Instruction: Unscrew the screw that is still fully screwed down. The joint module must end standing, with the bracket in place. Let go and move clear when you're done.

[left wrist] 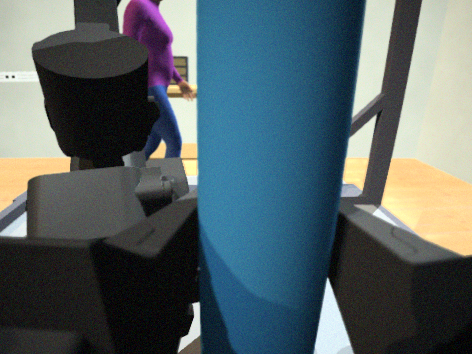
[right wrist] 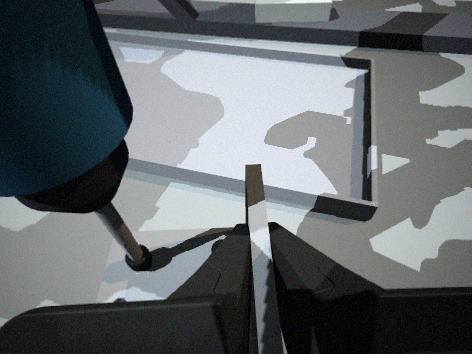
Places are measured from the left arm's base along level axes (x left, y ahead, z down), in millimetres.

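Where they show: left gripper, between the fingertips: (left wrist: 260, 201); right gripper, between the fingertips: (right wrist: 256, 234).
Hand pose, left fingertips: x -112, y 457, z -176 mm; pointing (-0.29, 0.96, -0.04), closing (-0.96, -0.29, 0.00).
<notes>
Each offset is from my left fingertips to the top centre of the thing. "pt": to the spot under its first point.
A thick blue screwdriver handle @(pt dx +13, dy -38, dz -38 mm) (left wrist: 280, 115) (right wrist: 55, 105) stands nearly upright in the left wrist view and leans in from the upper left in the right wrist view. My left gripper (left wrist: 260, 201) is shut on it. Its metal shaft @(pt dx +10, dy -23, dz +118 mm) (right wrist: 120, 231) runs down to a small dark screw head @(pt dx +10, dy -24, dz +142 mm) (right wrist: 139, 258), on or close to it; exact seating cannot be told. My right gripper (right wrist: 256, 234) is shut on a thin, upright strip (right wrist: 254, 187), seen edge-on, apparently part of the bracket. The screw is left of the right fingers. The joint module cannot be made out clearly.
A shallow rectangular tray @(dx -30, dy -255, dz +203 mm) (right wrist: 200, 173) lies beyond the right fingers. A dark frame bar (right wrist: 225, 31) and a pale block @(pt dx +113, dy -407, dz +186 mm) (right wrist: 293, 11) are behind it. The other arm's dark cylindrical part (left wrist: 92, 100) is left of the handle. A person (left wrist: 159, 50) stands in the background.
</notes>
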